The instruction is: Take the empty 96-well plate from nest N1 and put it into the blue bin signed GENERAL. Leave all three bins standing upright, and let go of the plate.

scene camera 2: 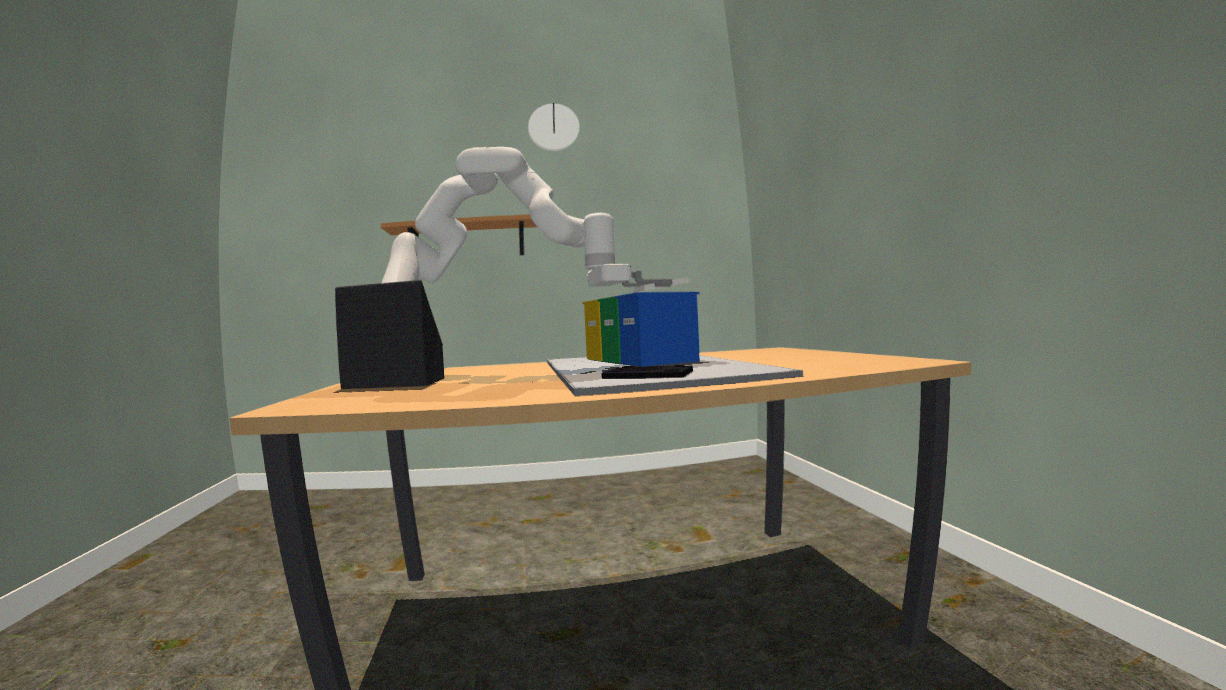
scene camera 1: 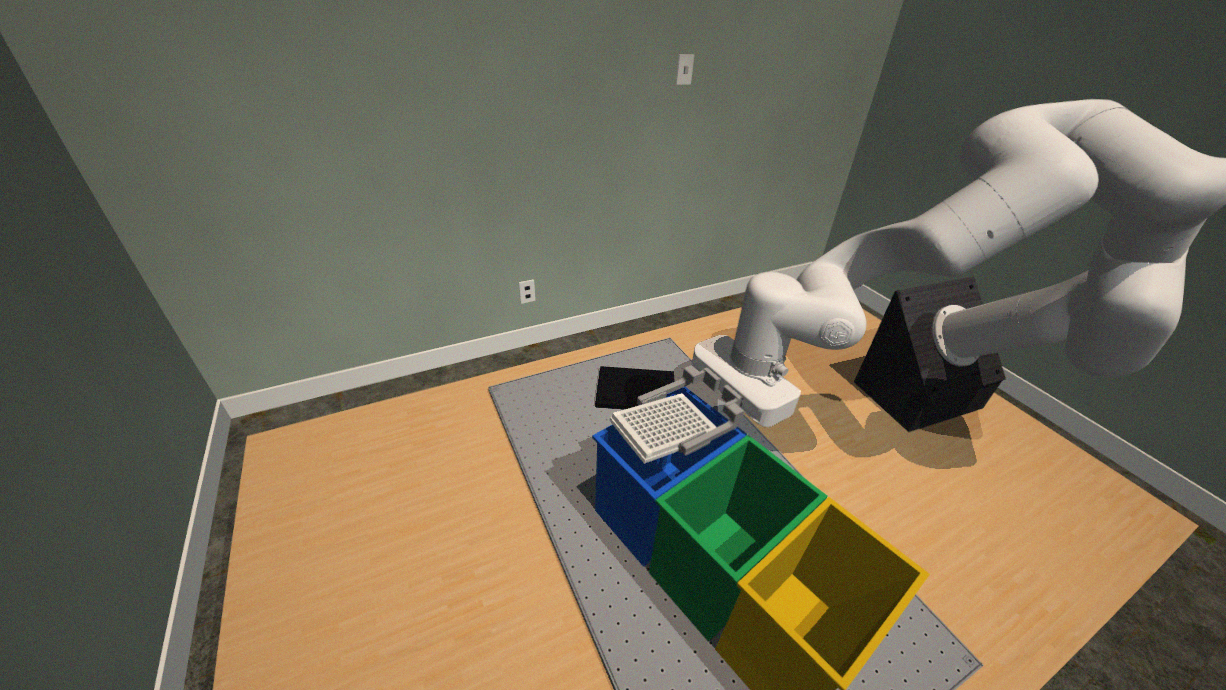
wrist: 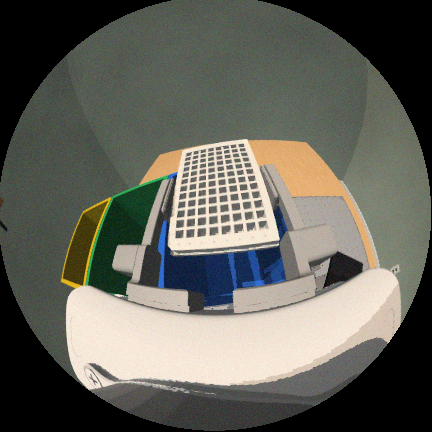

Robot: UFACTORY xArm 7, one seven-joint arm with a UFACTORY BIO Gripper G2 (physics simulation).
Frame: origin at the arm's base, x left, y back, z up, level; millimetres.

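Seen in the pictures: hand, tool point: (scene camera 2: 656, 284) (scene camera 1: 672, 420) (wrist: 217, 190); arm's base, link origin: (scene camera 2: 388, 317) (scene camera 1: 955, 335).
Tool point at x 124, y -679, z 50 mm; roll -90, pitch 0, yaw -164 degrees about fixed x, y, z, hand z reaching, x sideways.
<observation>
Pixels of each thing's middle, then the offset from my tool point to it. Level surfaces: height alone.
- white 96-well plate, body centre: (wrist: 217, 183) (scene camera 1: 664, 424) (scene camera 2: 660, 285) dy -12, dx +4, dz -2 mm
- blue bin, body centre: (scene camera 1: 664, 474) (wrist: 226, 243) (scene camera 2: 658, 328) dy -1, dx +4, dz -114 mm
- black nest, body centre: (scene camera 2: 648, 371) (scene camera 1: 636, 388) (wrist: 343, 287) dy +53, dx -279, dz -197 mm
- green bin, body centre: (scene camera 1: 729, 537) (wrist: 154, 255) (scene camera 2: 636, 328) dy +49, dx +126, dz -114 mm
- yellow bin, body centre: (scene camera 1: 811, 615) (wrist: 110, 258) (scene camera 2: 617, 329) dy +100, dx +247, dz -114 mm
- grey perforated board, surface height: dz -204 mm
The white 96-well plate (scene camera 1: 662, 426) (wrist: 218, 192) lies about level between the two fingers of my gripper (scene camera 1: 665, 423) (wrist: 220, 181), which is shut on its sides. The plate is over the open top of the blue bin (scene camera 1: 619, 497) (scene camera 2: 660, 330) (wrist: 187, 272), close above its rim. Scene camera 2 shows the gripper (scene camera 2: 664, 282) just above that rim; the plate is hard to make out there. The blue bin stands upright; its sign is too small to read. A black nest (scene camera 1: 619, 388) (scene camera 2: 647, 372) (wrist: 342, 270) lies beside it; its label cannot be read.
The green bin (scene camera 1: 693, 561) (scene camera 2: 609, 338) (wrist: 117, 230) stands upright against the blue bin, and the yellow bin (scene camera 1: 767, 642) (scene camera 2: 591, 341) (wrist: 80, 250) stands upright beyond it. The bins stand on a grey perforated board (scene camera 1: 536, 420) (scene camera 2: 746, 372). The black robot base (scene camera 1: 892, 377) (scene camera 2: 381, 338) is on the table.
</observation>
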